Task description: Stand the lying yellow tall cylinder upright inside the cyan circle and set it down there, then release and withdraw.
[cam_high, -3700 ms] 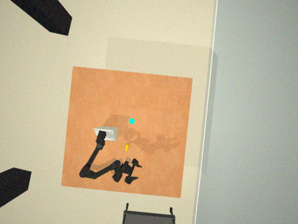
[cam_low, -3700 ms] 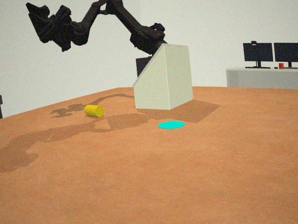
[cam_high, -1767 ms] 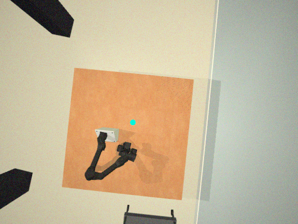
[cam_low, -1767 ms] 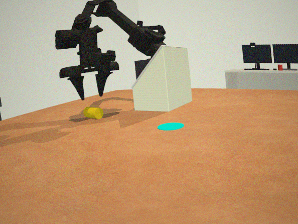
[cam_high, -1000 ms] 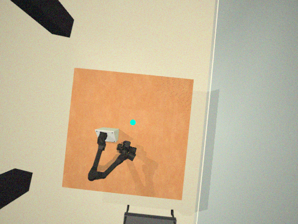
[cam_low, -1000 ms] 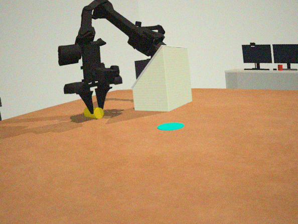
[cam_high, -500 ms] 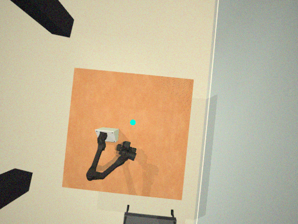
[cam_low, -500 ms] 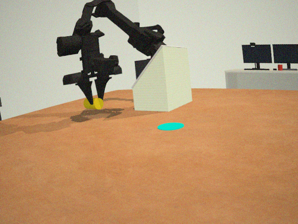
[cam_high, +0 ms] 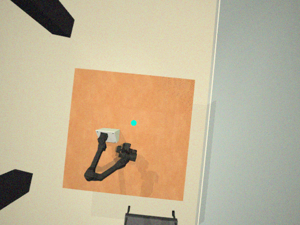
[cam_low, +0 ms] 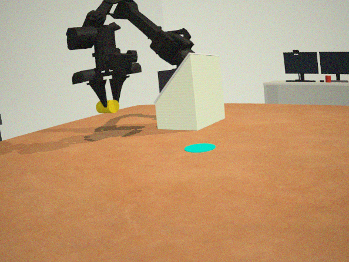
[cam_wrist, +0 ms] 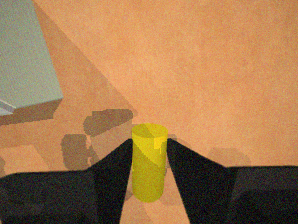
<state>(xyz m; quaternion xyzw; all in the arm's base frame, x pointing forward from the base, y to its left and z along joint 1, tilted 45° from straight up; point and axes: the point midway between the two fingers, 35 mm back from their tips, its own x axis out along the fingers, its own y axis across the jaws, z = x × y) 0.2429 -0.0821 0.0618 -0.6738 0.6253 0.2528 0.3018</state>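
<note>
My gripper tip is 250 mm to the right of the cyan circle, 80 mm above it and 10 mm past it. Also, from my gripper tip: yellow tall cylinder 20 mm to the right.
</note>
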